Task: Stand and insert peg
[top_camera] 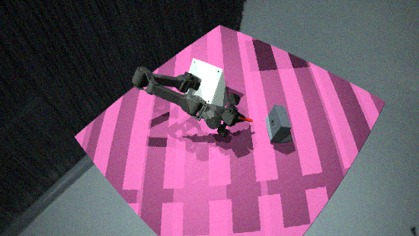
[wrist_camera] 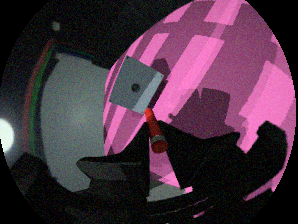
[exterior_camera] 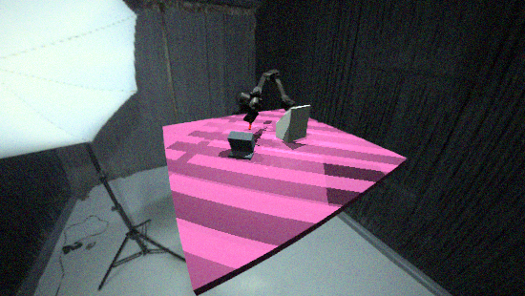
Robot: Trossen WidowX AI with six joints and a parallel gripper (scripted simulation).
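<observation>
Right now the grey sloped panel is 110 mm ahead of my gripper tip, 100 mm to the left of it and 60 mm below it. Round my gripper tip: peg: 10 mm behind, 10 mm to the right, 10 mm above.
</observation>
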